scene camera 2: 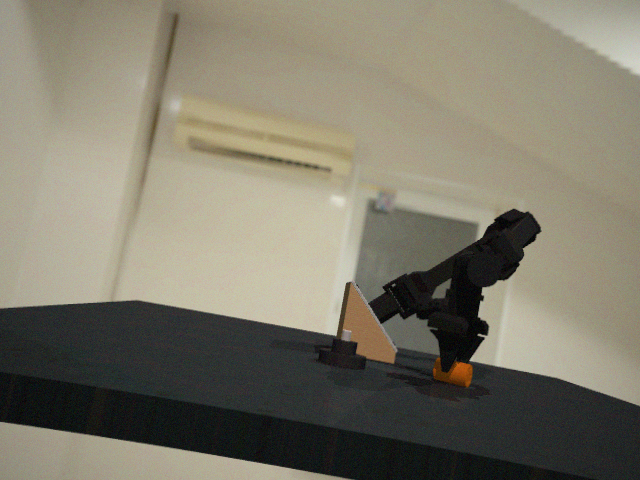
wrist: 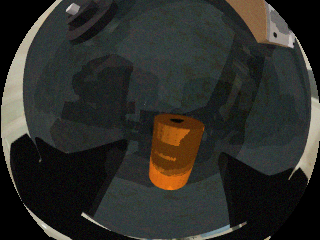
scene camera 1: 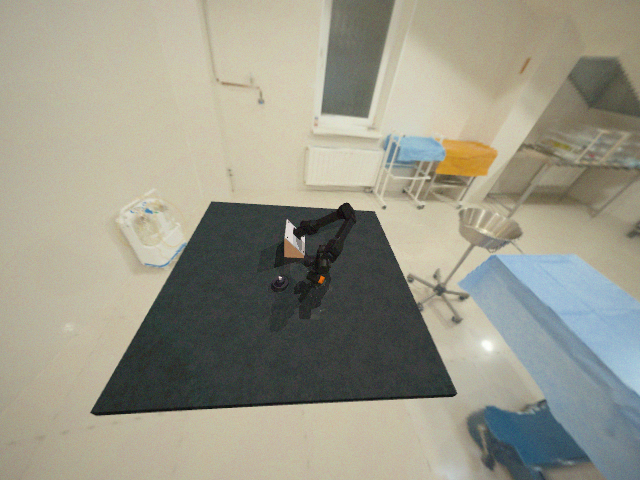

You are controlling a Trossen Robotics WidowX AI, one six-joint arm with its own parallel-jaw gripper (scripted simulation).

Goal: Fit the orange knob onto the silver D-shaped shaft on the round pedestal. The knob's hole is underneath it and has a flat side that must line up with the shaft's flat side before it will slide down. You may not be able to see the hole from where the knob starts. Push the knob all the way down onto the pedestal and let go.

Scene:
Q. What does my gripper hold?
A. Nothing.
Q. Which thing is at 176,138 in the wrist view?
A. An orange knob.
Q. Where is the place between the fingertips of my gripper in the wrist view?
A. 175,152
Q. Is my gripper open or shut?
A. Open.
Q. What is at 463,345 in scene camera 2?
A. My gripper.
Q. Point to a round dark pedestal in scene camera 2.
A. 343,354

